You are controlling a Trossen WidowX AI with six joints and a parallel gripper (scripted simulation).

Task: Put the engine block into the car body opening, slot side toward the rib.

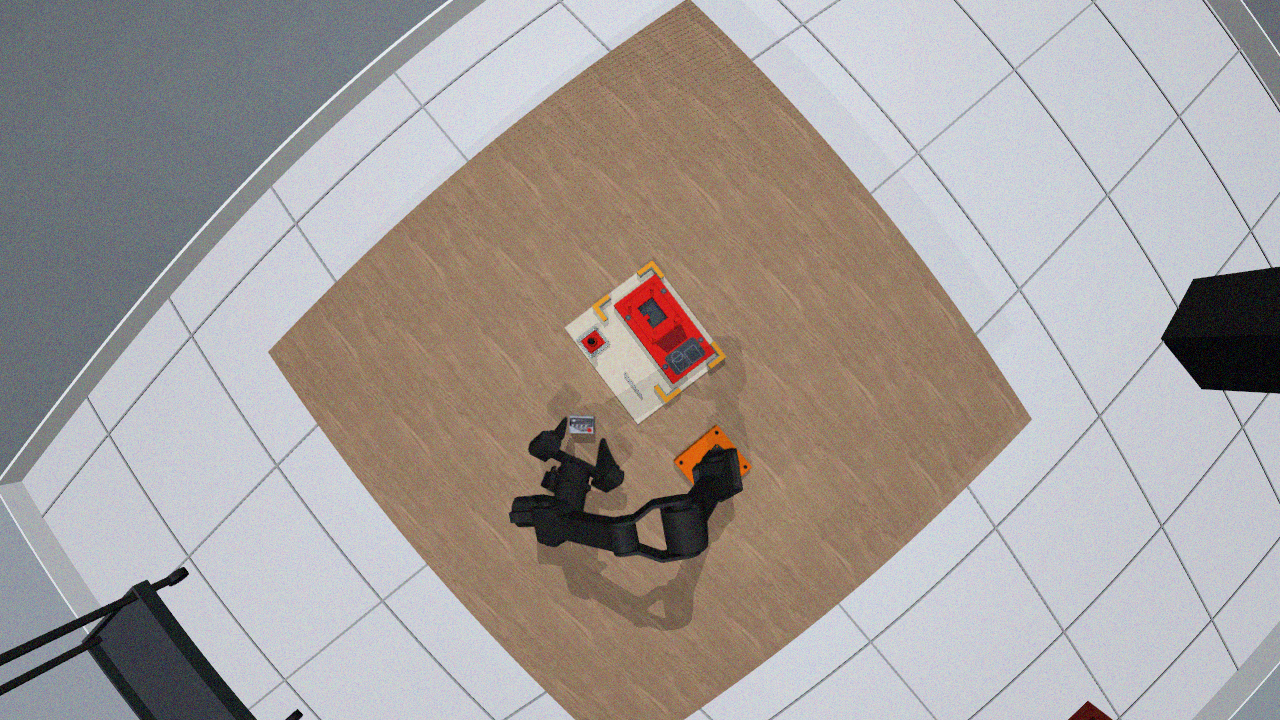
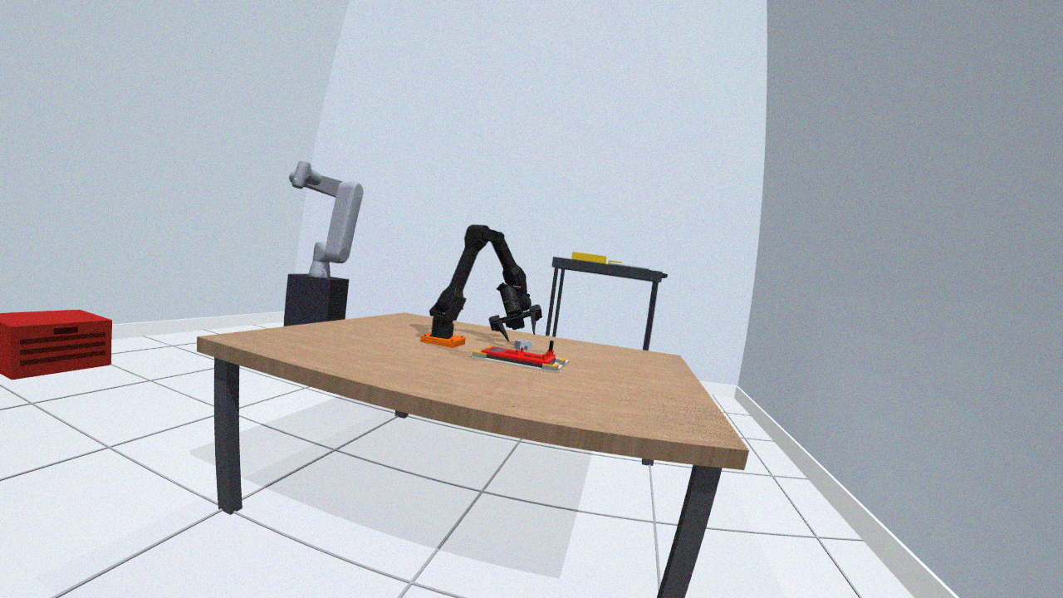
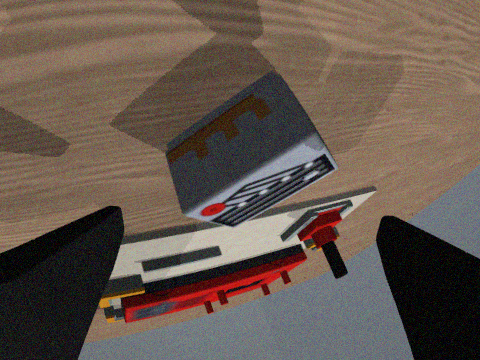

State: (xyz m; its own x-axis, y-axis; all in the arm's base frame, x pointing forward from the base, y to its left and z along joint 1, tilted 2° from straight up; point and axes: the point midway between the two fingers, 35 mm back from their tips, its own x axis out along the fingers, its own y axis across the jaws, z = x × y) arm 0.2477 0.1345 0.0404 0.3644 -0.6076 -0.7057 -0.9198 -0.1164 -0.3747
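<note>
The engine block is 1 cm ahead of my gripper tip and 3 cm below it. The rest, counted from my gripper tip: small stand 10 cm ahead, 15 cm to the right, 1 cm below.
</note>
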